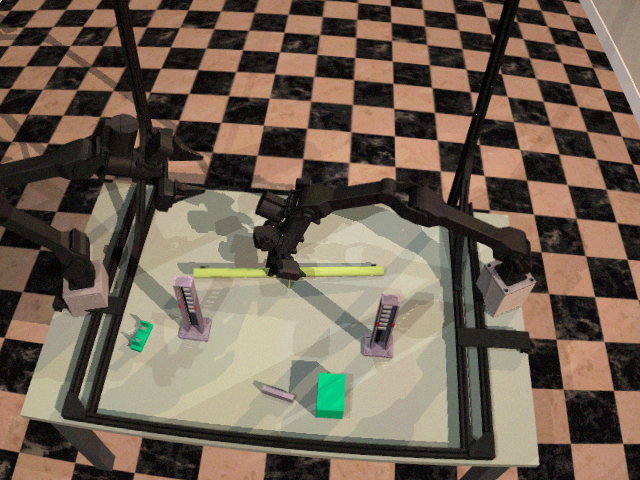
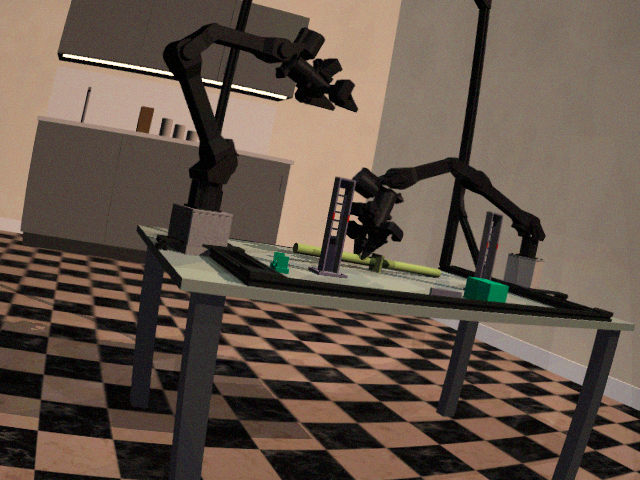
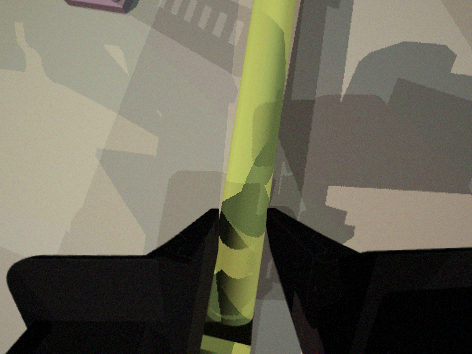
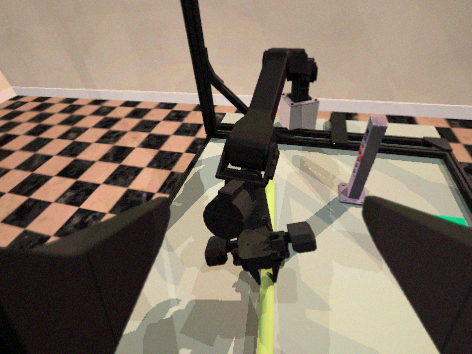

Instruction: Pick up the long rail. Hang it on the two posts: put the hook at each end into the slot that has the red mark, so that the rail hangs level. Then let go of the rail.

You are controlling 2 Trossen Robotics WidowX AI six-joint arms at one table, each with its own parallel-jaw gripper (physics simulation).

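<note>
The long yellow-green rail lies left to right behind the two posts, at or close to table height. My left gripper is shut on the rail near its middle. The left post and the right post stand upright, each with a column of slots and red marks. My right gripper is open and empty, high above the table's back left. The rail's hooks are barely visible.
A green block and a small mauve bar lie at the front. A small green bracket lies left of the left post. Black frame bars edge the table, with uprights at the back corners.
</note>
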